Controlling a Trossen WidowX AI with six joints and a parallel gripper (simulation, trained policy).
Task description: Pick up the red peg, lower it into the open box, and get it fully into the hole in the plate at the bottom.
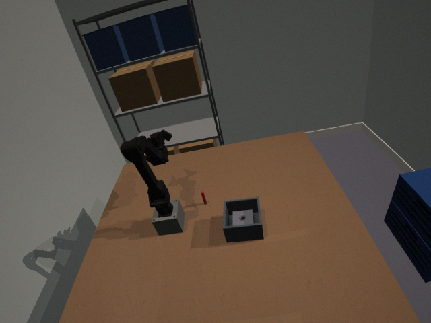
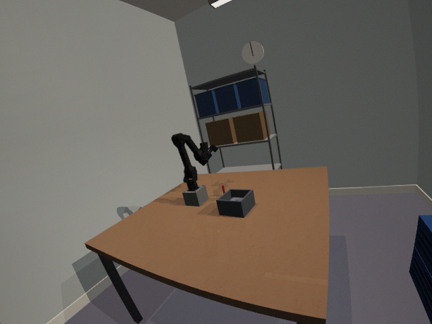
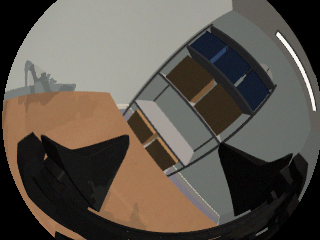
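My gripper tip is now 24 cm short of the red peg, 27 cm to the left of it and 21 cm above it. From my gripper tip the other things lie so: pale plate: 43 cm ahead, 45 cm to the right, 20 cm below; dark box: 43 cm ahead, 45 cm to the right, 22 cm below.
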